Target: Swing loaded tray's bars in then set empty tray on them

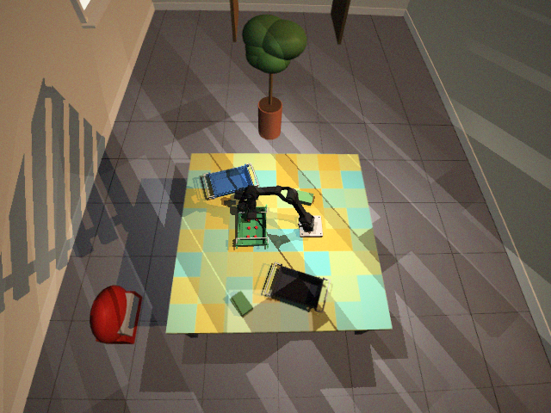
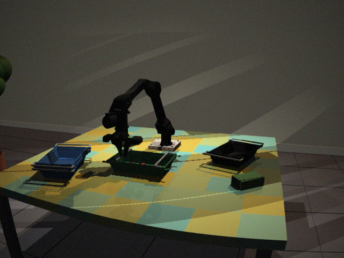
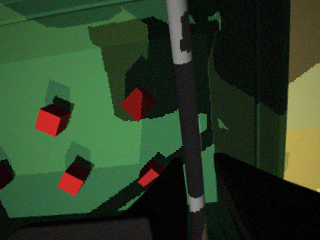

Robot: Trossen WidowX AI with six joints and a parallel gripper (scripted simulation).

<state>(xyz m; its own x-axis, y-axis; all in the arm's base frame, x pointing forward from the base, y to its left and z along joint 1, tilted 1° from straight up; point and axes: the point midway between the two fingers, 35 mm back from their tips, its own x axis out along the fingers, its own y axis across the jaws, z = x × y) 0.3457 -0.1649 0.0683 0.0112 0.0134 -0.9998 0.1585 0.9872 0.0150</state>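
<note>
My gripper tip is 550 mm to the right of the black tray, 180 mm past it and 10 mm above it.
</note>
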